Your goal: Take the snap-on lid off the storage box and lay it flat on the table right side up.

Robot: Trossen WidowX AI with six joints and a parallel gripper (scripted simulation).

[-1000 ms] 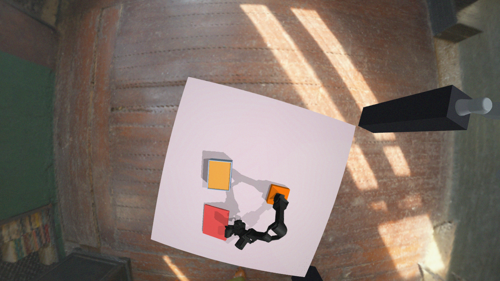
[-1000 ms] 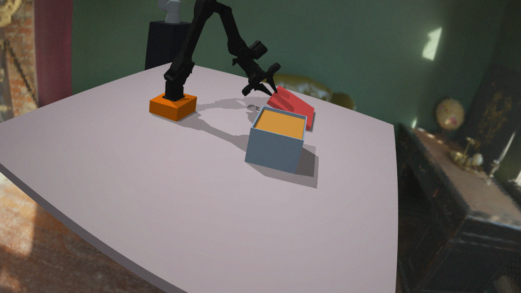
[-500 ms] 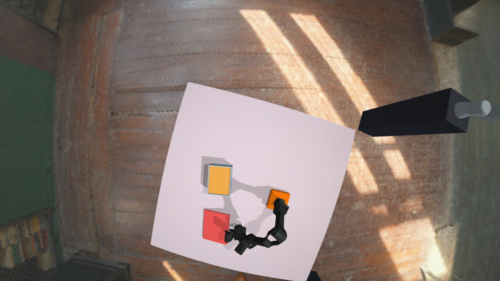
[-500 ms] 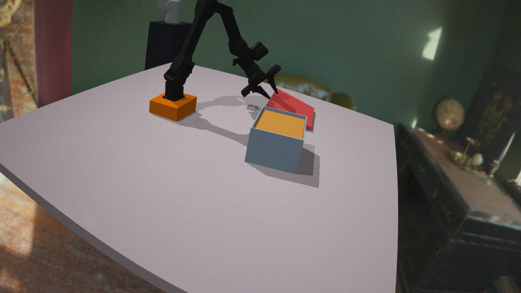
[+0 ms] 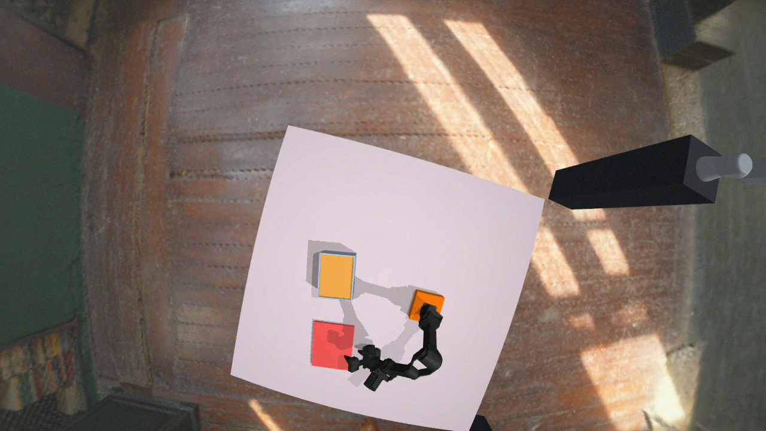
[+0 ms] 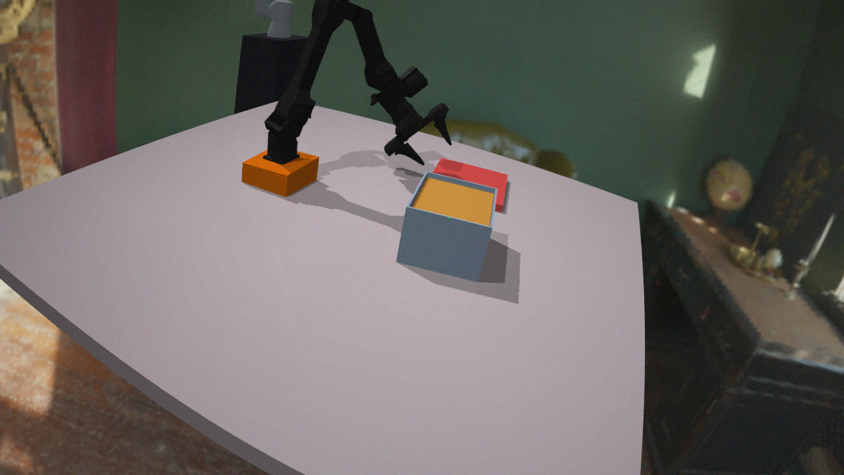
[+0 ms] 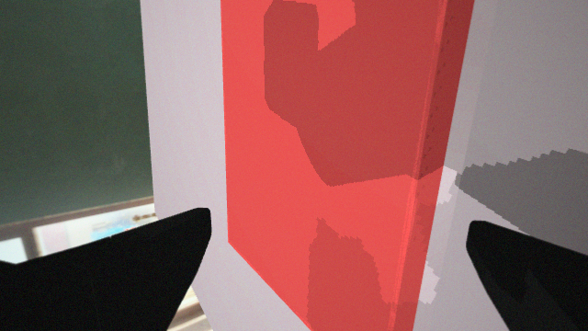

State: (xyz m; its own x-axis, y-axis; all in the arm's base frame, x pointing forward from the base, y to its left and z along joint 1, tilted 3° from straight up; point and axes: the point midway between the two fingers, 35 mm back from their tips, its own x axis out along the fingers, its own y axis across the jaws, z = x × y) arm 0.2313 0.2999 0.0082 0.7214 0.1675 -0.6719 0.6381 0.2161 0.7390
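My gripper tip is now 90 mm short of the red lid, 20 mm to the right of it and 50 mm above it. The rest, counted from my gripper tip: blue-grey storage box: 180 mm ahead, 330 mm to the right, 10 mm below.
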